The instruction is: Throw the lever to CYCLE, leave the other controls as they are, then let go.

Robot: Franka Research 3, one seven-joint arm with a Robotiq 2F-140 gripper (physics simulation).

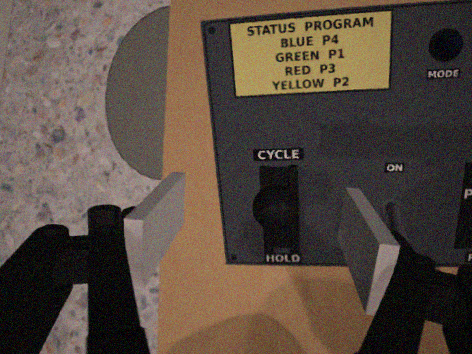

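Observation:
The lever's black round knob [273, 206] stands over a dark vertical slot [281, 240] at the lower left of the dark grey panel [300, 125]. The CYCLE label [278, 154] is above the slot and the HOLD label [282, 258] is below it. The knob appears near the middle of the slot from this angle; which end the lever rests at is hard to tell. My gripper [261, 205] is open, with its light grey pads wide apart to the left and right of the knob, touching neither side of it. Nothing is between the pads.
A yellow status program card [312, 54] is at the panel's top. A black MODE knob [445, 45] is at the upper right. A small toggle [392, 214] under the ON label [394, 167] is partly hidden by the right finger. A grey-green disc [137, 95] shows beyond the wooden table [192, 150].

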